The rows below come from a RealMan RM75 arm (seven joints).
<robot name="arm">
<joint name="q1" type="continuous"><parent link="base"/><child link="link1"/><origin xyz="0 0 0.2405" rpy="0 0 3.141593"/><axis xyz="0 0 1"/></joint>
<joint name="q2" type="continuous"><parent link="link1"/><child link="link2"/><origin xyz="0 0 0" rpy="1.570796 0 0"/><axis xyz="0 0 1"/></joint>
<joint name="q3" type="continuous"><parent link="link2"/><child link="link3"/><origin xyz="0 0.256 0" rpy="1.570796 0 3.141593"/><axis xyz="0 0 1"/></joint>
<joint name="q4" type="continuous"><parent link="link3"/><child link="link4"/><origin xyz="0 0 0" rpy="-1.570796 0 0"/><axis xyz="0 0 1"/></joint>
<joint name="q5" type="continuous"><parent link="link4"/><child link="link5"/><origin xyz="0 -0.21 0" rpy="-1.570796 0 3.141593"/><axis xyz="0 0 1"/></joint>
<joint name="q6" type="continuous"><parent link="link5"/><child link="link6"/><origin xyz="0 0 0" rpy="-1.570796 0 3.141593"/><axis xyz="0 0 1"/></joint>
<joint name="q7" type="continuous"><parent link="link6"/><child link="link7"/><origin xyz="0 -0.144 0" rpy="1.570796 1.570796 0"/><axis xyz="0 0 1"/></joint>
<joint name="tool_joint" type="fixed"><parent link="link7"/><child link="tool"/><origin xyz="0 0 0" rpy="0 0 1.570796"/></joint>
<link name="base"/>
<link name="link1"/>
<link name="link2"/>
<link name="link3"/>
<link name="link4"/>
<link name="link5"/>
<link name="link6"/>
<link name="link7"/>
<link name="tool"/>
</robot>
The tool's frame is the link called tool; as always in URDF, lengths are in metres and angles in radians. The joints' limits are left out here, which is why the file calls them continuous.
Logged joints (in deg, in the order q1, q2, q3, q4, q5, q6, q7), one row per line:
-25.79, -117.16, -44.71, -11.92, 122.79, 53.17, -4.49
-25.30, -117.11, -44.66, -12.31, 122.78, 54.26, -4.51
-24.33, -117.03, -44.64, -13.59, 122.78, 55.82, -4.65
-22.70, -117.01, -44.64, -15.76, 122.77, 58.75, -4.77
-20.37, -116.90, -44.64, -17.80, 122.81, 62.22, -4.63
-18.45, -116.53, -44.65, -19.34, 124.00, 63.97, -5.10
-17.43, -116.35, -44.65, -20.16, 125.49, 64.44, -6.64
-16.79, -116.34, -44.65, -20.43, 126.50, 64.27, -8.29
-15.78, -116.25, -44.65, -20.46, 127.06, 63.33, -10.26
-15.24, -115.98, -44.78, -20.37, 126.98, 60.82, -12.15
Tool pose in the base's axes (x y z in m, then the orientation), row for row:
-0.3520, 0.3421, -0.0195, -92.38, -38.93, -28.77
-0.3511, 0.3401, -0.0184, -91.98, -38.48, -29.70
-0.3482, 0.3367, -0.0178, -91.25, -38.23, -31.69
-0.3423, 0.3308, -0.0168, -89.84, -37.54, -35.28
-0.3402, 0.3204, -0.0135, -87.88, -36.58, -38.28
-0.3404, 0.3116, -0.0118, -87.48, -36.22, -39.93
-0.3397, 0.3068, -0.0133, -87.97, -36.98, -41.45
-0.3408, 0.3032, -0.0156, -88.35, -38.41, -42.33
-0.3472, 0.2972, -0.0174, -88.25, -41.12, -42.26
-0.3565, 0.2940, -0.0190, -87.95, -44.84, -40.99
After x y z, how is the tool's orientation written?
As a rotation vector, in degrees.
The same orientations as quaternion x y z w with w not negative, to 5 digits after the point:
-0.69939, -0.29473, -0.21781, 0.61363
-0.69687, -0.29154, -0.22502, 0.61543
-0.69162, -0.28976, -0.24019, 0.61644
-0.68155, -0.28479, -0.26764, 0.61867
-0.66847, -0.27825, -0.29118, 0.62526
-0.66513, -0.27539, -0.30360, 0.62417
-0.66648, -0.28017, -0.31403, 0.61539
-0.66712, -0.29003, -0.31963, 0.60718
-0.66464, -0.30969, -0.31828, 0.60087
-0.66095, -0.33697, -0.30804, 0.59558

